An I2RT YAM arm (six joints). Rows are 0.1 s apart.
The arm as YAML. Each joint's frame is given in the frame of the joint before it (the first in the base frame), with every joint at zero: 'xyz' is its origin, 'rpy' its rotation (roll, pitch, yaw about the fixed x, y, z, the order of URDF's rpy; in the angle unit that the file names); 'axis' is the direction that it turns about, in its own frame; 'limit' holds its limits. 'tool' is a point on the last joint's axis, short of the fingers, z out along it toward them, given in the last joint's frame.
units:
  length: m
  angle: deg
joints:
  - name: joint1
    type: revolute
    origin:
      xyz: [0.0, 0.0, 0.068]
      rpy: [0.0, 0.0, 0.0]
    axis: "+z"
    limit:
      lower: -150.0
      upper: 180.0
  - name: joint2
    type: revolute
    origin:
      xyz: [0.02, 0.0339, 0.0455]
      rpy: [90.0, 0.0, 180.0]
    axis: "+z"
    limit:
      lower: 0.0
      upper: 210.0
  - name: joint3
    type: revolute
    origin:
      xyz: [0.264, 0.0, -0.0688]
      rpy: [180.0, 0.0, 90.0]
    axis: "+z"
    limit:
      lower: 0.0
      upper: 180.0
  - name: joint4
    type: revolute
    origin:
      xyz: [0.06, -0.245, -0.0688]
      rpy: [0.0, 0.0, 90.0]
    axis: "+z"
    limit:
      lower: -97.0
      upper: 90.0
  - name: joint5
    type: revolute
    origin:
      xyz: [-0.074, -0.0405, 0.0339]
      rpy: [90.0, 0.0, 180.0]
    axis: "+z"
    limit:
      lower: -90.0
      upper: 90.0
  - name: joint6
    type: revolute
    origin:
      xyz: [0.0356, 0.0, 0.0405]
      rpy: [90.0, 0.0, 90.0]
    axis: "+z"
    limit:
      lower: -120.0
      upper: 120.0
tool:
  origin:
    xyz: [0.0, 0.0, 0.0]
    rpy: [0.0, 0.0, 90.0]
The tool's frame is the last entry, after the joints.
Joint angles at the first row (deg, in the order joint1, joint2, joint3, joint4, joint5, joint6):
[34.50 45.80 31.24 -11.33 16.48 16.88]
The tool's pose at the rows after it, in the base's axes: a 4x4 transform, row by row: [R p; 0 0 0 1], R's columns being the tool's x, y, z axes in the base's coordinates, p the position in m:
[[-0.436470 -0.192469 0.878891 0.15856], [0.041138 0.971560 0.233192 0.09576], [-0.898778 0.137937 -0.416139 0.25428], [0 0 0 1]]
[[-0.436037 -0.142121 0.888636 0.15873], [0.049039 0.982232 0.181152 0.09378], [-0.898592 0.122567 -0.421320 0.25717], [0 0 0 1]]
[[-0.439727 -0.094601 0.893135 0.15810], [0.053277 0.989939 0.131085 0.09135], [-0.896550 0.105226 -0.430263 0.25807], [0 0 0 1]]
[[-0.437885 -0.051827 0.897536 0.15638], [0.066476 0.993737 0.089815 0.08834], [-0.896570 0.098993 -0.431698 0.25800], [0 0 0 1]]
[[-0.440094 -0.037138 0.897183 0.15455], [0.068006 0.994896 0.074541 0.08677], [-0.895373 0.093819 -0.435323 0.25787], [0 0 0 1]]
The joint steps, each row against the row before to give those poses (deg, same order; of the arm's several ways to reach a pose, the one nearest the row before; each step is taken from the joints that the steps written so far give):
[0.00 -0.10 0.47 -0.59 1.31 0.29]
[-0.01 0.09 0.95 -1.72 2.94 0.72]
[-0.03 -0.08 0.56 -1.83 2.68 0.71]
[-0.08 -0.59 0.01 -1.25 2.23 0.98]
[0.07 -0.52 -0.01 -1.01 0.85 0.35]

